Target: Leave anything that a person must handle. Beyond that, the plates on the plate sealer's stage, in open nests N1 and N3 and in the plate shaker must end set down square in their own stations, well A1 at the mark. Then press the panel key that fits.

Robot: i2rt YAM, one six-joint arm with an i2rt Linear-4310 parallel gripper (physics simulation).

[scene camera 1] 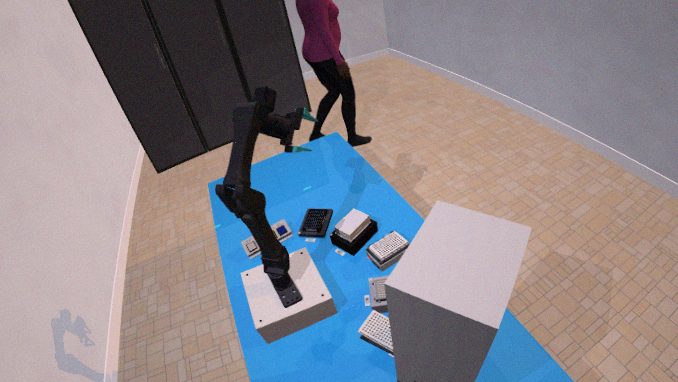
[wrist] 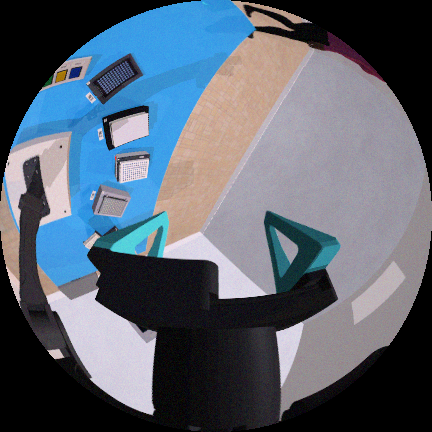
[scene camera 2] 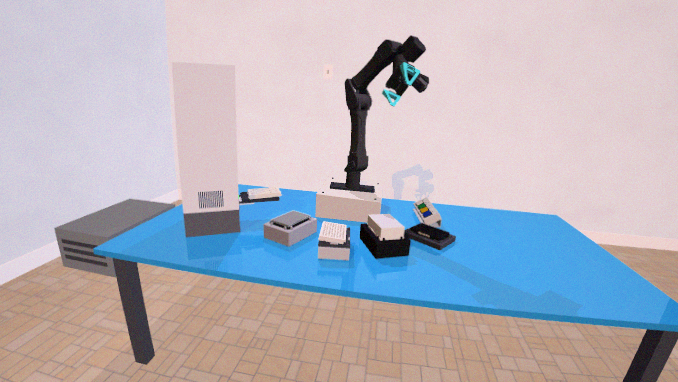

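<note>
My gripper (scene camera 1: 314, 135) (scene camera 2: 401, 91) (wrist: 215, 216) is open and empty, high above the table. A white plate (scene camera 1: 377, 330) (scene camera 2: 264, 193) (wrist: 91, 241) sits on a dark stage beside the tall cabinet. A grey station holds a grey plate (scene camera 2: 291, 220) (wrist: 111, 202). A white well plate (scene camera 1: 388, 244) (scene camera 2: 334, 232) (wrist: 133, 169) is on a white-and-dark unit with a red spot. A plain white-topped block (scene camera 1: 353, 222) (scene camera 2: 386, 226) (wrist: 131, 129) is on a black base. A black plate (scene camera 1: 316, 221) (wrist: 116, 78) lies in a dark nest. Station labels and A1 marks are unreadable. The key panel (scene camera 2: 426, 211) shows green, yellow and blue keys.
A tall light cabinet (scene camera 1: 460, 260) (scene camera 2: 207, 135) stands on the blue table (scene camera 1: 280, 175) (scene camera 2: 525, 260), partly hiding stations in scene view 1. The arm's white base (scene camera 1: 305, 320) (scene camera 2: 348, 206) is behind the stations. A person (scene camera 1: 320, 40) stands at the table's far end.
</note>
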